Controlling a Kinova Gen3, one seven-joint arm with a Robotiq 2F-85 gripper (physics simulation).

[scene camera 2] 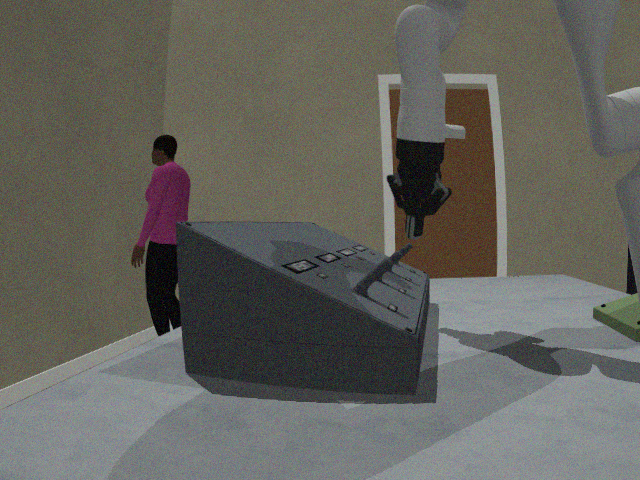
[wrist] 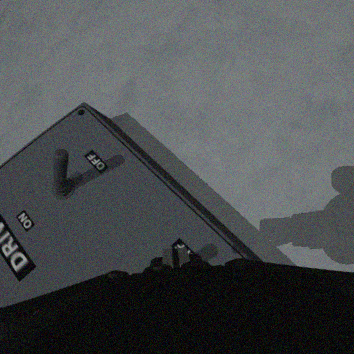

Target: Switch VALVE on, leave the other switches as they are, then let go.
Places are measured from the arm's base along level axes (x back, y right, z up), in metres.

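Where they show: gripper, fingertip midpoint: (scene camera 2: 413, 238) (wrist: 175, 264).
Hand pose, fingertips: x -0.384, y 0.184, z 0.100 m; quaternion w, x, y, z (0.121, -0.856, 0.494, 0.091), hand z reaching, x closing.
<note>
After its pixels a point has its place.
A dark grey sloped console (scene camera 2: 299, 320) {x -0.563, y -0.079, z 0.031 m} (wrist: 125, 220) {x -0.389, y 0.250, z 0.039 m} carries a row of lever switches. In the scene view the levers (scene camera 2: 385, 268) {x -0.472, y -0.040, z 0.076 m} overlap, slanting up toward the table side; the name plates are too small to read, so I cannot tell which is VALVE. In the wrist view the lever (wrist: 62, 172) {x -0.372, y 0.306, z 0.072 m} beside the DRIVE plate (wrist: 19, 260) {x -0.458, y 0.311, z 0.077 m} leans toward its OFF label (wrist: 96, 161) {x -0.354, y 0.305, z 0.032 m}. The word VALVE does not show. My gripper (scene camera 2: 414, 236) {x -0.384, y 0.184, z 0.100 m} (wrist: 175, 264) {x -0.384, y 0.184, z 0.100 m} is shut and empty, its tips slightly above the lever ends. It hides part of a second label and that label's lever.
The console stands on a pale table (scene camera 2: 289, 439) {x -0.572, y -0.185, z -0.043 m} (wrist: 210, 65) {x -0.197, y 0.266, z -0.042 m}. A green block (scene camera 2: 617, 316) {x -0.084, y 0.027, z -0.023 m} lies at the right edge of the scene view. A person in a pink top (scene camera 2: 168, 204) stands behind at the left. A brown door (scene camera 2: 470, 206) is behind the gripper.
</note>
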